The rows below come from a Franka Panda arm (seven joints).
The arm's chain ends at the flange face. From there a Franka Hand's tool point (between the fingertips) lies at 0.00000 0.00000 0.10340 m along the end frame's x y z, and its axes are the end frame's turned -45 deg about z.
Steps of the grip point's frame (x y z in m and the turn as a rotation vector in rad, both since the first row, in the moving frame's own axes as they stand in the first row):
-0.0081, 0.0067, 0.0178, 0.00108, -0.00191, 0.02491
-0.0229, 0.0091, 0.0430, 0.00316, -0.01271, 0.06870
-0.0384, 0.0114, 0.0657, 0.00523, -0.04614, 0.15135
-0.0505, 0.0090, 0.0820, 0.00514, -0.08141, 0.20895
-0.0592, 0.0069, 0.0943, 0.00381, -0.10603, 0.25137
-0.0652, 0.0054, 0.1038, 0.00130, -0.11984, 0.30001
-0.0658, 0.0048, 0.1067, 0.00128, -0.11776, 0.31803
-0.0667, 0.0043, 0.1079, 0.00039, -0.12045, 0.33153
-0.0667, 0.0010, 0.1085, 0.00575, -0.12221, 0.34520
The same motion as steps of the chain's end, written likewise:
-0.0008, 0.0104, 0.0178, -0.00059, -0.00211, 0.02491
-0.0086, 0.0220, 0.0430, -0.00675, -0.01122, 0.06870
-0.0151, 0.0325, 0.0658, -0.02893, -0.03632, 0.15135
-0.0225, 0.0372, 0.0823, -0.05393, -0.06120, 0.20895
-0.0281, 0.0404, 0.0949, -0.07228, -0.07767, 0.25137
-0.0323, 0.0427, 0.1045, -0.08382, -0.08566, 0.30001
-0.0333, 0.0429, 0.1074, -0.08236, -0.08417, 0.31803
-0.0340, 0.0431, 0.1086, -0.08490, -0.08545, 0.33153
-0.0359, 0.0411, 0.1093, -0.08235, -0.09048, 0.34520

